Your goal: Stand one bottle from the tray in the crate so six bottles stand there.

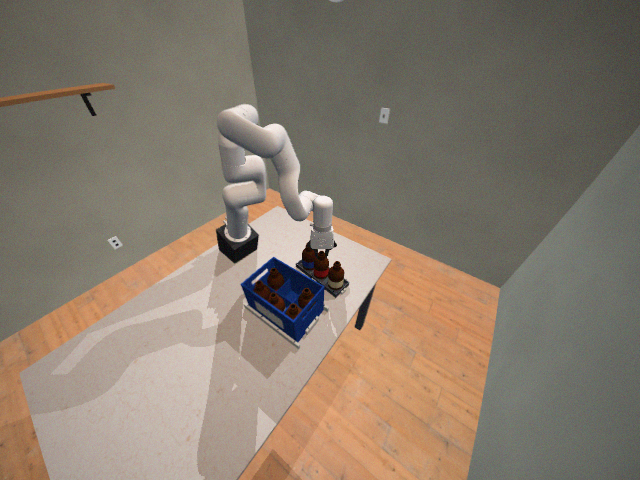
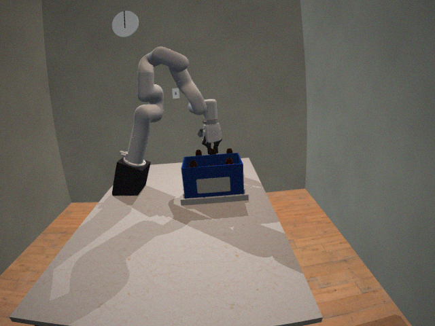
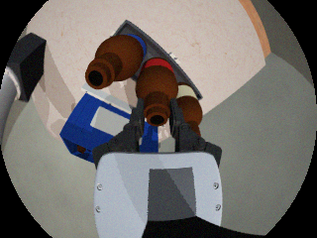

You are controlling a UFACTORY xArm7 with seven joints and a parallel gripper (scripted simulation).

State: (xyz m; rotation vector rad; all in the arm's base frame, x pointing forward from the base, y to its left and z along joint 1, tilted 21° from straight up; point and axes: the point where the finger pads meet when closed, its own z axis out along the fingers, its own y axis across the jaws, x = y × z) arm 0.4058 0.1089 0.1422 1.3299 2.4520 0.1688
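My hand is 140 mm above the dark tray. The rest, counted from my hand: blue crate 30 mm behind, 250 mm to the right, 70 mm below.
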